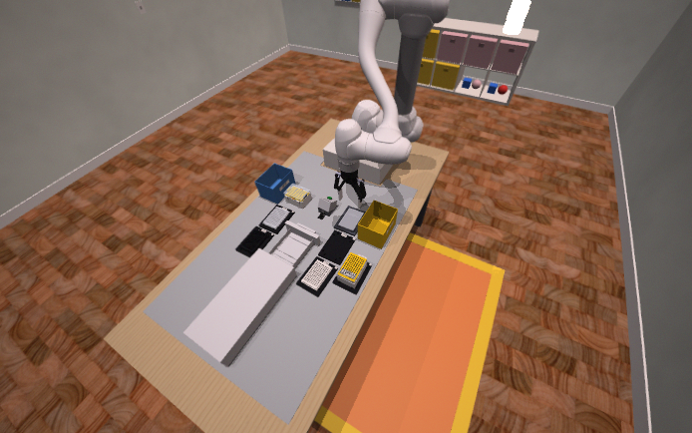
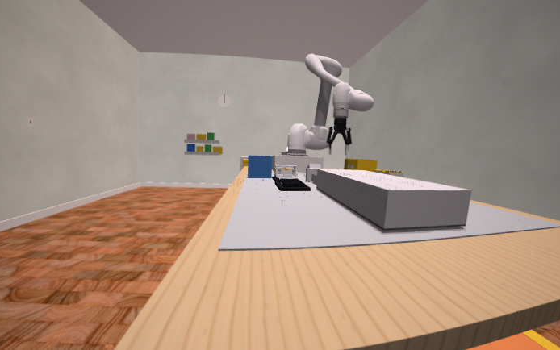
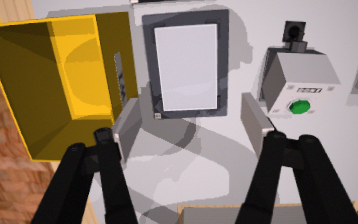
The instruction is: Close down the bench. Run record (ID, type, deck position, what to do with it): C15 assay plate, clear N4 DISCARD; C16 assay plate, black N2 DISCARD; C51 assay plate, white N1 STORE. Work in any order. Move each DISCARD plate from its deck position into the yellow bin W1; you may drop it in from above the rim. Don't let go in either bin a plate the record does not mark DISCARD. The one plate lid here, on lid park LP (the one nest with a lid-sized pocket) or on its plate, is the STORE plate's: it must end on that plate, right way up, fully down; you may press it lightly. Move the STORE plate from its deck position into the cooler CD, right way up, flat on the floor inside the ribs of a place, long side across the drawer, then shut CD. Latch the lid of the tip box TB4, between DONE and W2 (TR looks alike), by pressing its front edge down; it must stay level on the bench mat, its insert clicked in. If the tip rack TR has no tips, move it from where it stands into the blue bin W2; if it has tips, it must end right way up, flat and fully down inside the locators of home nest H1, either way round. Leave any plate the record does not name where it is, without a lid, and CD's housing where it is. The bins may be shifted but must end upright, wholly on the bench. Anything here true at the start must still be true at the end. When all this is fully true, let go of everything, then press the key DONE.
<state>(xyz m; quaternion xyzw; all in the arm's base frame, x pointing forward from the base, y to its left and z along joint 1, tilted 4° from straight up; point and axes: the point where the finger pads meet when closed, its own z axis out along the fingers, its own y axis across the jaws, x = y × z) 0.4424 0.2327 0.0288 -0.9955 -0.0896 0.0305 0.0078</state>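
The plate lid lies 150 mm below my hand. Round my hand: grey lid park (160 mm below); then yellow bin W1 (150 mm to the left, 130 mm below, 20 mm behind); then done key (150 mm to the right, 100 mm below, 20 mm behind).
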